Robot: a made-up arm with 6 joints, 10 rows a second.
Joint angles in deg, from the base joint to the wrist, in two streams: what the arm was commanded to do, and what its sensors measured. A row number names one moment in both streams.
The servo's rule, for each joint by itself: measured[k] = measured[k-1] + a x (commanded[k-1-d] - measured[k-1]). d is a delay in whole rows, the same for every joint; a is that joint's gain. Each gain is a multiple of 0.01, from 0.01 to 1. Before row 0 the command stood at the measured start. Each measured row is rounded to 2 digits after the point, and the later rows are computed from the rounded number. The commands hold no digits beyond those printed.
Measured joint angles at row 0:
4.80 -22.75 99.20 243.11 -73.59 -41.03
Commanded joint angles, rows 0 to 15:
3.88 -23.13 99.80 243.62 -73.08 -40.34
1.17 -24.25 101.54 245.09 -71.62 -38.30
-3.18 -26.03 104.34 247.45 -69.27 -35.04
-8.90 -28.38 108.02 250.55 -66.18 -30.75
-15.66 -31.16 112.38 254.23 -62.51 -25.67
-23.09 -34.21 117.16 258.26 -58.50 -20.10
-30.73 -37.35 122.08 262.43 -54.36 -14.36
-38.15 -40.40 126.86 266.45 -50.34 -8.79
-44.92 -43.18 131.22 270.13 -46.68 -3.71
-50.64 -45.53 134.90 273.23 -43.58 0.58
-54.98 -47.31 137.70 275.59 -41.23 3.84
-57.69 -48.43 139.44 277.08 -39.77 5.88
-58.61 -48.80 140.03 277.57 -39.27 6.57
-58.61 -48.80 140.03 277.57 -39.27 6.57
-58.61 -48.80 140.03 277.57 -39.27 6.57
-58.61 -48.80 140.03 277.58 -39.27 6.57
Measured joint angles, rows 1 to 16:
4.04 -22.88 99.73 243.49 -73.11 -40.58
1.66 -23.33 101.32 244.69 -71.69 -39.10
-2.36 -24.22 103.98 246.76 -69.39 -36.46
-7.79 -25.59 107.54 249.60 -66.34 -32.75
-14.32 -27.43 111.80 253.07 -62.70 -28.15
-21.60 -29.67 116.52 256.96 -58.71 -22.92
-29.18 -32.20 121.41 261.06 -54.58 -17.36
-36.63 -34.91 126.21 265.10 -50.55 -11.79
-43.51 -37.64 130.62 268.87 -46.87 -6.54
-49.43 -40.24 134.39 272.14 -43.74 -1.91
-54.04 -42.57 137.30 274.73 -41.36 1.83
-57.07 -44.50 139.18 276.49 -39.85 4.46
-58.35 -45.92 139.93 277.30 -39.30 5.83
-58.57 -46.87 140.02 277.50 -39.27 6.31
-58.60 -47.51 140.03 277.55 -39.27 6.48
-58.61 -47.94 140.03 277.57 -39.27 6.54
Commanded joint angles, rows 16 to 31:
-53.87 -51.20 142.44 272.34 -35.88 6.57
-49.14 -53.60 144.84 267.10 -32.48 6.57
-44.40 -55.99 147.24 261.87 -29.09 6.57
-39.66 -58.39 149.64 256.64 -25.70 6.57
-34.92 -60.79 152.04 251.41 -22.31 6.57
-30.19 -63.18 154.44 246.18 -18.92 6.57
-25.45 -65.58 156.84 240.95 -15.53 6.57
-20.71 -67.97 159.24 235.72 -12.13 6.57
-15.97 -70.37 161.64 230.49 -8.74 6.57
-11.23 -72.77 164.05 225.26 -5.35 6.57
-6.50 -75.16 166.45 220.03 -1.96 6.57
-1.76 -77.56 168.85 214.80 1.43 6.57
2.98 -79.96 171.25 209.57 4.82 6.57
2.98 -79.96 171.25 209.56 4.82 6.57
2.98 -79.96 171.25 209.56 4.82 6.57
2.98 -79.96 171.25 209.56 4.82 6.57
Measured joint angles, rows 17 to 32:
-54.68 -49.02 142.15 273.65 -36.05 6.56
-50.08 -50.53 144.52 268.74 -32.66 6.57
-45.37 -52.33 146.91 263.59 -29.27 6.57
-40.63 -54.33 149.31 258.38 -25.88 6.57
-35.89 -56.46 151.71 253.15 -22.49 6.57
-31.16 -58.68 154.11 247.92 -19.10 6.57
-26.42 -60.96 156.51 242.69 -15.71 6.57
-21.68 -63.27 158.91 237.46 -12.31 6.57
-16.94 -65.61 161.31 232.23 -8.92 6.57
-12.20 -67.97 163.72 227.00 -5.53 6.57
-7.47 -70.34 166.12 221.77 -2.14 6.57
-2.73 -72.72 168.52 216.54 1.25 6.57
2.01 -75.11 170.92 211.31 4.64 6.57
2.82 -76.71 171.21 210.00 4.81 6.57
2.95 -77.78 171.25 209.67 4.82 6.57
2.97 -78.50 171.25 209.59 4.82 6.57

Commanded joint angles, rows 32 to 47:
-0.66 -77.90 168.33 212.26 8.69 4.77
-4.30 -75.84 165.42 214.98 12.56 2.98
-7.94 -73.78 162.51 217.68 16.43 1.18
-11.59 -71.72 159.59 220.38 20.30 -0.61
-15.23 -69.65 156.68 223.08 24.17 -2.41
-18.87 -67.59 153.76 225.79 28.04 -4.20
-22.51 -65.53 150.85 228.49 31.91 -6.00
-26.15 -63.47 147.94 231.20 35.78 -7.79
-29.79 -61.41 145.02 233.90 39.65 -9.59
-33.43 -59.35 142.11 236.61 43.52 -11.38
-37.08 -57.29 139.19 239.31 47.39 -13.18
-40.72 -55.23 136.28 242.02 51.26 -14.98
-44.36 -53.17 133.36 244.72 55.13 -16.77
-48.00 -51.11 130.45 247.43 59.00 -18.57
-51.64 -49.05 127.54 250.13 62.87 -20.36
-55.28 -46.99 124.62 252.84 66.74 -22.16
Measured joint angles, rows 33 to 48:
-0.04 -78.30 168.68 211.59 8.50 5.40
-3.58 -77.49 165.81 214.13 12.36 3.83
-7.20 -76.27 162.91 216.79 16.23 2.11
-10.84 -74.77 159.99 219.48 20.10 0.34
-14.48 -73.08 157.08 222.18 23.97 -1.45
-18.12 -71.27 154.16 224.89 27.84 -3.24
-21.76 -69.38 151.25 227.59 31.71 -5.03
-25.40 -67.43 148.34 230.30 35.58 -6.82
-29.04 -65.44 145.42 233.00 39.45 -8.62
-32.68 -63.43 142.51 235.71 43.32 -10.41
-36.33 -61.40 139.59 238.41 47.19 -12.21
-39.97 -59.36 136.68 241.12 51.06 -14.01
-43.61 -57.32 133.76 243.82 54.93 -15.80
-47.25 -55.27 130.85 246.53 58.80 -17.60
-50.89 -53.22 127.94 249.23 62.67 -19.39
-54.53 -51.16 125.02 251.94 66.54 -21.19

